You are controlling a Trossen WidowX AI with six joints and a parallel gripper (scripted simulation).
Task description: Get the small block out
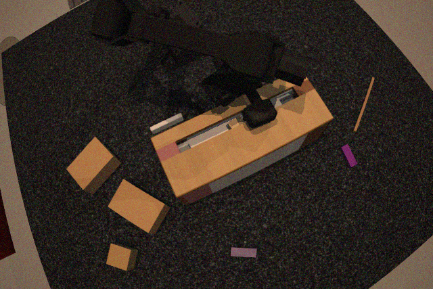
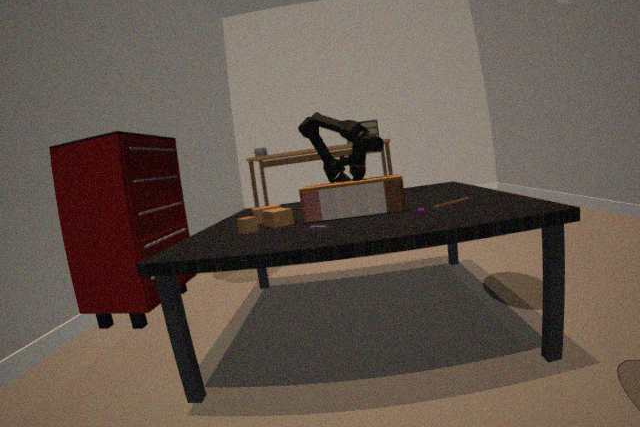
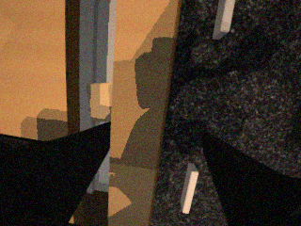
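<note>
The tan block is 40 mm ahead of my gripper tip and 30 mm to the right of it. Round my gripper tip: thin orange stick (340 mm to the left, 170 mm ahead, 90 mm below); box (30 mm below, 30 mm ahead, 20 mm to the right).
</note>
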